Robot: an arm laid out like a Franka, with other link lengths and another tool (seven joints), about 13 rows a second.
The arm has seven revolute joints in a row. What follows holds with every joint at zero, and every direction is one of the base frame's.
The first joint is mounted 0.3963 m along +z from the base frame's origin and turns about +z.
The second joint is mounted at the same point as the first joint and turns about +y.
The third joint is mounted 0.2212 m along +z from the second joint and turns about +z.
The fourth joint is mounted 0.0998 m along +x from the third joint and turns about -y.
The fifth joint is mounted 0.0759 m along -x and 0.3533 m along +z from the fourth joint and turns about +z.
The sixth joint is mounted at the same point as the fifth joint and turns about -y.
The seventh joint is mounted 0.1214 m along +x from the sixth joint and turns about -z.
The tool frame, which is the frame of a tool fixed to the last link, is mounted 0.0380 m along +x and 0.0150 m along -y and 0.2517 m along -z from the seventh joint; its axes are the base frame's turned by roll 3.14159, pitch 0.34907 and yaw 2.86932 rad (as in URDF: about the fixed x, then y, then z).
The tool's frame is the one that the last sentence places.
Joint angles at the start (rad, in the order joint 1, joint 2, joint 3, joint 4, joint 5, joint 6, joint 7):
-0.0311, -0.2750, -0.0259, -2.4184, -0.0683, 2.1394, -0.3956
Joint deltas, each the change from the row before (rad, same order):
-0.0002, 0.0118, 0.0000, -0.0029, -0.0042, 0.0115, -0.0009
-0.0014, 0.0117, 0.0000, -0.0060, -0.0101, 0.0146, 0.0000
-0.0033, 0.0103, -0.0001, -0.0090, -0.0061, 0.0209, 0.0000
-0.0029, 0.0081, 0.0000, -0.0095, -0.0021, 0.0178, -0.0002
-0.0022, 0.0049, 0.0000, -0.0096, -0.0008, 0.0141, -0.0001
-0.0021, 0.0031, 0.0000, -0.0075, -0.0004, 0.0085, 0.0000
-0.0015, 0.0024, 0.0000, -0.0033, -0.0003, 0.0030, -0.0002
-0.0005, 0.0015, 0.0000, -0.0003, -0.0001, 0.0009, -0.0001
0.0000, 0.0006, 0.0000, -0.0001, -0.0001, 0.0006, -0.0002
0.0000, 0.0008, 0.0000, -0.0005, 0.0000, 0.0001, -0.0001
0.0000, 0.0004, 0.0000, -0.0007, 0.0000, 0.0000, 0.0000
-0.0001, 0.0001, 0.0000, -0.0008, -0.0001, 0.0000, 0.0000
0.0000, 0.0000, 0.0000, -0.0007, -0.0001, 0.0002, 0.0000
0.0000, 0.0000, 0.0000, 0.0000, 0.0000, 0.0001, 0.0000
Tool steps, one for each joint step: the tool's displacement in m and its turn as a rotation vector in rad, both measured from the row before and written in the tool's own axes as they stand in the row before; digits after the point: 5 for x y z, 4 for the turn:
0.00191, -0.00013, 0.00559, 0.0014, 0.0036, -0.0045
0.00286, -0.00124, 0.00633, 0.0052, 0.0041, -0.0075
0.00238, -0.00165, 0.00625, 0.0037, -0.0009, -0.0028
0.00283, -0.00082, 0.00558, 0.0010, 0.0001, -0.0001
0.00289, -0.00035, 0.00438, 0.0001, 0.0005, 0.0006
0.00282, -0.00040, 0.00323, -0.0001, 0.0022, 0.0012
0.00187, -0.00039, 0.00192, -0.0001, 0.0028, 0.0008
0.00046, -0.00017, 0.00070, 0.0000, 0.0009, 0.0002
0.00008, 0.00003, 0.00026, -0.0001, 0.0001, -0.0003
0.00051, 0.00010, 0.00051, -0.0003, 0.0012, -0.0001
0.00051, 0.00010, 0.00040, -0.0002, 0.0011, 0.0000
0.00048, 0.00003, 0.00030, -0.0001, 0.0009, 0.0000
0.00032, 0.00006, 0.00021, -0.0001, 0.0005, -0.0001
-0.00003, 0.00000, -0.00001, 0.0000, -0.0001, 0.0000

